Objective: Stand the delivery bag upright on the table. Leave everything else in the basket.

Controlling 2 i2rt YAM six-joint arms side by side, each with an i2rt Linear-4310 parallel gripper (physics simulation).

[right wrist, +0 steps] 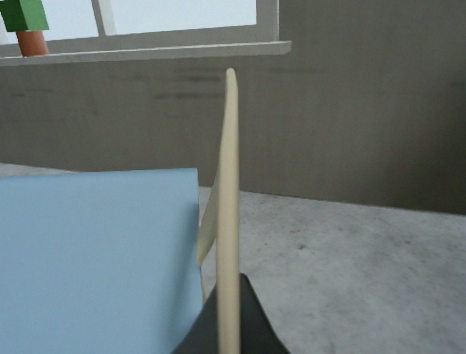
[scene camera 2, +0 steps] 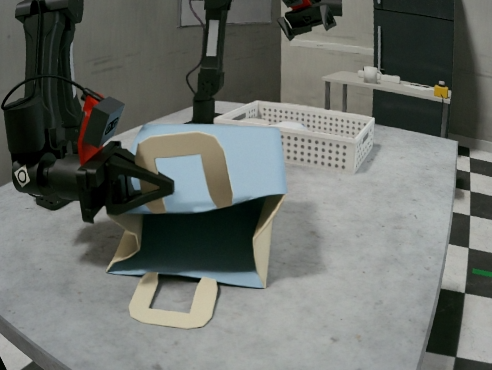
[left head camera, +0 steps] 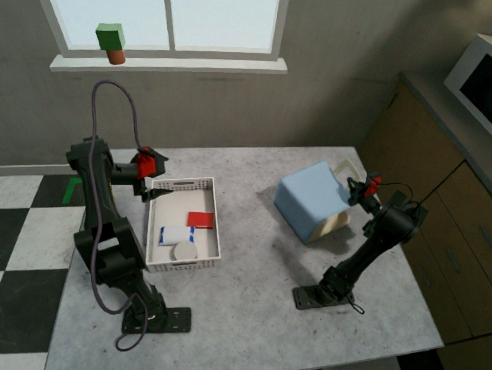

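The light-blue delivery bag (left head camera: 310, 192) (scene camera 2: 250, 160) (right wrist: 100, 260) lies on its side on the table, its open mouth facing the viewer in scene camera 2. One beige handle (scene camera 2: 217, 175) (right wrist: 229, 150) stands up along the upper blue panel; the other handle (scene camera 2: 172, 320) lies on the table. My right gripper (left head camera: 352, 188) (scene camera 2: 167, 186) (right wrist: 233, 287) is shut on the upper handle, whose strap runs between the fingertips in the right wrist view. My left gripper (left head camera: 162, 176) (scene camera 2: 309, 31) is open and empty, above the far left part of the white basket (left head camera: 217, 225) (scene camera 2: 356, 155).
The basket holds a red box (left head camera: 200, 220), a white and blue packet (left head camera: 176, 235) and a white round item (left head camera: 185, 251). The left arm stands beside the basket. A wall with a window is behind the table, and wooden cabinets (left head camera: 430, 200) are at the right in the head view.
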